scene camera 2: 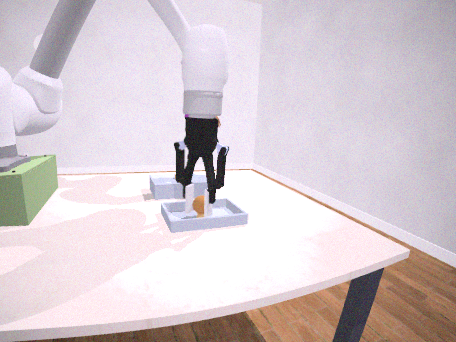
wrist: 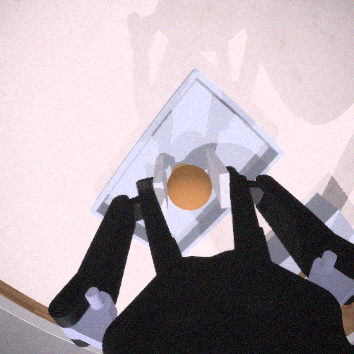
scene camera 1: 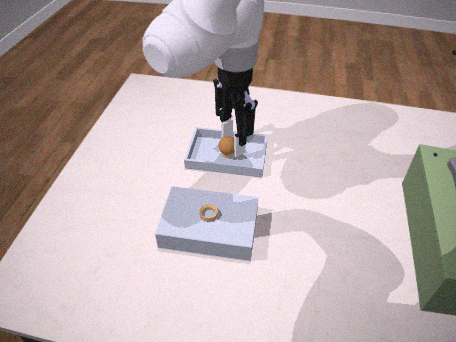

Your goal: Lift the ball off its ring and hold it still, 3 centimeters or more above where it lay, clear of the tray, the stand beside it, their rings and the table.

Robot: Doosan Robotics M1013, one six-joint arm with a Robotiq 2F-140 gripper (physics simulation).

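Places are measured from the arm's base along level axes (x ahead, y left, z up), in centimetres.
Pixels of known places: gripper, fingertip midpoint: (scene camera 2: 198,214) (wrist: 185,164) (scene camera 1: 233,148).
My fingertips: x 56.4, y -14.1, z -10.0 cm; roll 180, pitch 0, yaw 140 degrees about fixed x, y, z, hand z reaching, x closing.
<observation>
Behind a point stands the place of what it marks.
An orange ball (scene camera 1: 226,146) @[z -6.8, x 57.5, y -10.9 cm] (scene camera 2: 199,205) @[z -7.5, x 56.5, y -14.8 cm] (wrist: 189,188) @[z -5.9, x 57.0, y -13.5 cm] is between the two pale fingertips of my gripper (scene camera 1: 233,142) @[z -10.0, x 56.4, y -14.1 cm] (scene camera 2: 198,202) @[z -10.0, x 56.4, y -14.1 cm] (wrist: 185,164) @[z -10.0, x 56.4, y -14.1 cm], which is shut on it from both sides. The ball is low inside the pale blue tray (scene camera 1: 225,170) @[z -10.7, x 56.7, y -6.7 cm] (scene camera 2: 210,223) @[z -10.3, x 57.9, y -19.6 cm] (wrist: 148,138) @[z -11.3, x 57.1, y -18.8 cm], at its ring. Part of that ring shows under the ball in scene camera 2; whether there is a small gap between them I cannot tell. The fingertips reach down inside the tray walls.
A pale blue stand (scene camera 1: 200,242) @[z -7.6, x 56.3, y 16.9 cm] (scene camera 2: 162,188) @[z -8.2, x 49.6, y 3.5 cm] is beside the tray, with an orange ring (scene camera 1: 202,215) @[z -5.8, x 57.2, y 11.7 cm] on its top. A green block (scene camera 1: 440,225) @[z 0.4, x 13.1, y 9.5 cm] (scene camera 2: 42,187) @[z -6.4, x 14.1, y 1.8 cm] carries the arm's base. The white table's edge (scene camera 2: 175,317) @[z -12.2, x 45.0, y -46.5 cm] shows in scene camera 2.
</observation>
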